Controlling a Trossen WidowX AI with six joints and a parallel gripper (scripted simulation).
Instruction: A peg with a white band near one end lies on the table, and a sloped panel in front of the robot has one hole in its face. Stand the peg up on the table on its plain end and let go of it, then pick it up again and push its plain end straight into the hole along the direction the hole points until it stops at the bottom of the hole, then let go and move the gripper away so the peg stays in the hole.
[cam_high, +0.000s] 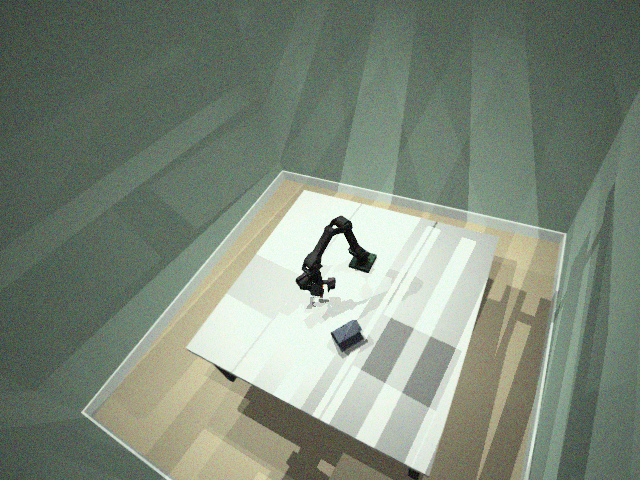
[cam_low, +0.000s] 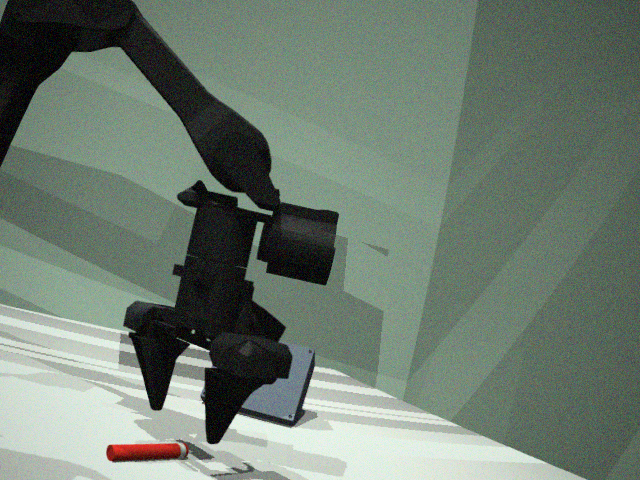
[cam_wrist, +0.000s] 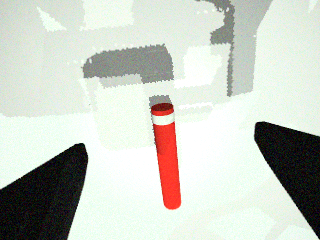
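Right now the red peg is 30 mm below my gripper tip and 10 mm behind it. Round my gripper tip: blue-grey sloped panel (240 mm to the left, 150 mm ahead, 10 mm above).
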